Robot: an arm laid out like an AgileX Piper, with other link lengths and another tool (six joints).
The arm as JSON. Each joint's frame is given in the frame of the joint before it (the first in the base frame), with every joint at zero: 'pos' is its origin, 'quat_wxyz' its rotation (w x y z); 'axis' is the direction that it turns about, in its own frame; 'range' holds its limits. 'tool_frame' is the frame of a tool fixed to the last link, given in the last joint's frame.
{
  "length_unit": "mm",
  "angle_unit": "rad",
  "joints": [
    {
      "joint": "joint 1",
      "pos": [
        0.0,
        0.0,
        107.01
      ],
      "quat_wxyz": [
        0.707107,
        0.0,
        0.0,
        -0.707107
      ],
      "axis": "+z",
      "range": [
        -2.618,
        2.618
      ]
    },
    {
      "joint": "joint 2",
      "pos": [
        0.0,
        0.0,
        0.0
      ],
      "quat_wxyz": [
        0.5,
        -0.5,
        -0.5,
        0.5
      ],
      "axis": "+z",
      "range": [
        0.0,
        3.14
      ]
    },
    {
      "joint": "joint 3",
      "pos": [
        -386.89,
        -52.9,
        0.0
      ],
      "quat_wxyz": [
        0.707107,
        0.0,
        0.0,
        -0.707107
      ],
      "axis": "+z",
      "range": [
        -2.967,
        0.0
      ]
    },
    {
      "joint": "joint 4",
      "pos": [
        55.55,
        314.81,
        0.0
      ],
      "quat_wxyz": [
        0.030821,
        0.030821,
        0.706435,
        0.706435
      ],
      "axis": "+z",
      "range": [
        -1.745,
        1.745
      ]
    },
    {
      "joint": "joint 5",
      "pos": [
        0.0,
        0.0,
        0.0
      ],
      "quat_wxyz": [
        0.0,
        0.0,
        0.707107,
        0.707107
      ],
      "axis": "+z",
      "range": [
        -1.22,
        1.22
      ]
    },
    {
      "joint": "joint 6",
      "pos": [
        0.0,
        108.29,
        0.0
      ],
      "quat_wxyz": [
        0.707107,
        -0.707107,
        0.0,
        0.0
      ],
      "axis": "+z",
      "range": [
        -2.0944,
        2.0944
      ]
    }
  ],
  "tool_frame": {
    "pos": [
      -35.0,
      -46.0,
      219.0
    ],
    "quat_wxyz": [
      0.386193,
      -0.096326,
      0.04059,
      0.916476
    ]
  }
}
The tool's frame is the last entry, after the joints.
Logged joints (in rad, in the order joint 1, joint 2, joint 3, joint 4, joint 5, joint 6), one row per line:
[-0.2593 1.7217 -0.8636 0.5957 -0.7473 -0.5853]
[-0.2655 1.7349 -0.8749 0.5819 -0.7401 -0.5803]
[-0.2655 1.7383 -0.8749 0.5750 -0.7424 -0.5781]
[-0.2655 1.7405 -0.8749 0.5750 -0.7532 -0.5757]
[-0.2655 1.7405 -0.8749 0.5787 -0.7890 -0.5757]
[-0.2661 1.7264 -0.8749 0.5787 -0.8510 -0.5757]
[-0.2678 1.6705 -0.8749 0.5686 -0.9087 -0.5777]
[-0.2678 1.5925 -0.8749 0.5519 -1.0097 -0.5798]
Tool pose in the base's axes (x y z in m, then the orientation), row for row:
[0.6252 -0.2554 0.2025 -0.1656 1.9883 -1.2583]
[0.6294 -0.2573 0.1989 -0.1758 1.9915 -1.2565]
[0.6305 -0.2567 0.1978 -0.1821 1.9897 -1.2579]
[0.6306 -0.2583 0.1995 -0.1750 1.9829 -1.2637]
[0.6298 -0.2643 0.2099 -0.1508 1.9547 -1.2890]
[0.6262 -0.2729 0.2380 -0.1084 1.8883 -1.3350]
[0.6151 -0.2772 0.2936 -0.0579 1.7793 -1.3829]
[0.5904 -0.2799 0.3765 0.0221 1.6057 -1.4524]
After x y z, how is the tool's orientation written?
As a rotation vector, in radians.
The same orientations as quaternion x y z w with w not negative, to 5 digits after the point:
[-0.06490 0.77918 -0.49311 0.38147]
[-0.06886 0.78001 -0.49213 0.38032]
[-0.07133 0.77936 -0.49271 0.38046]
[-0.06859 0.77723 -0.49533 0.38192]
[-0.05926 0.76810 -0.50651 0.38725]
[-0.04288 0.74699 -0.52811 0.40159]
[-0.02320 0.71289 -0.55407 0.42926]
[0.00901 0.65496 -0.59243 0.46902]

